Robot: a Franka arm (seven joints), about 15 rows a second.
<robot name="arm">
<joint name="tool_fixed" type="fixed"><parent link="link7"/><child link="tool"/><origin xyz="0 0 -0.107" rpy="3.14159 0 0"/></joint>
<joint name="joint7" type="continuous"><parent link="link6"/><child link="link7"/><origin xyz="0.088 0 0"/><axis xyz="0 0 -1"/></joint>
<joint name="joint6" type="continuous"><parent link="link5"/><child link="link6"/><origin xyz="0 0 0"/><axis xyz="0 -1 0"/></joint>
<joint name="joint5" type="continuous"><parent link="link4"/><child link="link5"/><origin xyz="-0.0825 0 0.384"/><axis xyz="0 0 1"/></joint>
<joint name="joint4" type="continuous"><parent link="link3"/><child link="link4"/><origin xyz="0.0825 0 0"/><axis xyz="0 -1 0"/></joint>
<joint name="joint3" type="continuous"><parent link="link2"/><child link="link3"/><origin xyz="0 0 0.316"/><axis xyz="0 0 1"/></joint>
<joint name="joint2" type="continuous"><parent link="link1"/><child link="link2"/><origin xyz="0 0 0"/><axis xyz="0 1 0"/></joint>
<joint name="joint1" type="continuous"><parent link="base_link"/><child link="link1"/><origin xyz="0 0 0.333"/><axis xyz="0 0 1"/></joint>
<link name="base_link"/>
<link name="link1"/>
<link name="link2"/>
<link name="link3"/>
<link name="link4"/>
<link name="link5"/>
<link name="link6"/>
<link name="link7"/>
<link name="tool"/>
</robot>
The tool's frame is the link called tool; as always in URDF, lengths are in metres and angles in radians. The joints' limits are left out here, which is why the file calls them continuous.
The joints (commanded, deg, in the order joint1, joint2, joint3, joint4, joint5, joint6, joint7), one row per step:
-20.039, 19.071, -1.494, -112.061, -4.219, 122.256, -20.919
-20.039, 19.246, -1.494, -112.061, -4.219, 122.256, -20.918
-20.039, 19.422, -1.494, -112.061, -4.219, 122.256, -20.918
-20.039, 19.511, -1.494, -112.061, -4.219, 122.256, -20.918
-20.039, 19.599, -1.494, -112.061, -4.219, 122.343, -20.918
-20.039, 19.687, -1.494, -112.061, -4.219, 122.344, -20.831
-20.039, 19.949, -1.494, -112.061, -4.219, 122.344, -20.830
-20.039, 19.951, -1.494, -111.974, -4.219, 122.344, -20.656
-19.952, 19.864, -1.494, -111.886, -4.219, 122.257, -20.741
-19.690, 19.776, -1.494, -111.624, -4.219, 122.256, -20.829
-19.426, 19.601, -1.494, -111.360, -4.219, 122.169, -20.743
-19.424, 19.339, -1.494, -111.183, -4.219, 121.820, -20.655
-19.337, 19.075, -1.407, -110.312, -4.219, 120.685, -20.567
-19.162, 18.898, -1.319, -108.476, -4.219, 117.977, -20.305
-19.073, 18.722, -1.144, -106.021, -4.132, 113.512, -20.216
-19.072, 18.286, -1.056, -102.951, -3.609, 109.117, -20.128
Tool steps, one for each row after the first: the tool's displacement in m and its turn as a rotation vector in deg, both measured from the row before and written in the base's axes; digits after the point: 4 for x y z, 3 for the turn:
-0.0001, 0.0000, -0.0018, 0.060, 0.164, -0.001
-0.0001, 0.0000, -0.0018, 0.060, 0.165, 0.000
-0.0001, 0.0000, -0.0009, 0.030, 0.084, 0.000
0.0001, 0.0000, -0.0008, 0.002, 0.000, 0.006
-0.0001, 0.0000, -0.0009, 0.015, 0.081, -0.086
-0.0002, 0.0001, -0.0027, 0.090, 0.246, -0.001
0.0004, -0.0002, 0.0006, -0.062, -0.080, -0.170
0.0007, 0.0007, 0.0014, -0.019, -0.081, 0.166
0.0024, 0.0020, 0.0028, -0.109, -0.325, 0.351
0.0023, 0.0021, 0.0036, -0.141, -0.330, 0.176
0.0004, -0.0002, 0.0036, -0.057, -0.083, -0.106
0.0028, 0.0007, 0.0077, -0.033, 0.003, 0.016
0.0044, 0.0009, 0.0121, 0.111, 0.672, -0.163
0.0032, 0.0011, 0.0149, 0.557, 1.729, -0.161
0.0046, -0.0006, 0.0228, 0.576, 0.716, -0.543

